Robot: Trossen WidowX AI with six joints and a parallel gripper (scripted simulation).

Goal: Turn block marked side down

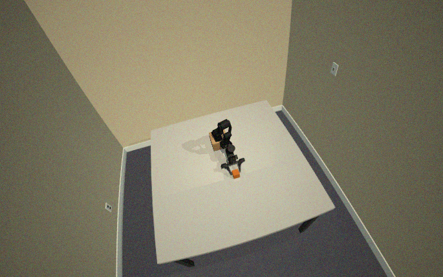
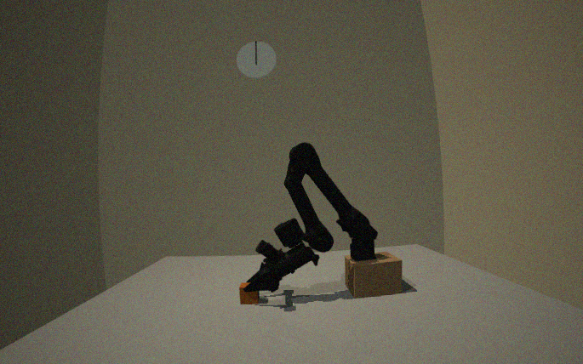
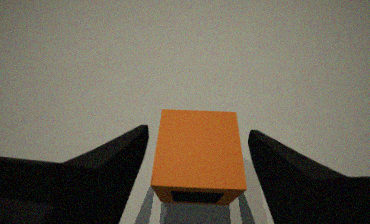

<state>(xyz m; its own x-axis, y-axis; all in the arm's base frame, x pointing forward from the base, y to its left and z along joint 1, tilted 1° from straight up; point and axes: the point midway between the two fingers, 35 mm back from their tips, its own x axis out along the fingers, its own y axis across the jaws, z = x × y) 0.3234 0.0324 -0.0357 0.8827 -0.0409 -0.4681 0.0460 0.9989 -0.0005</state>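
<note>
The orange block lies 2 cm below my gripper tip and 2 cm behind it.
</note>
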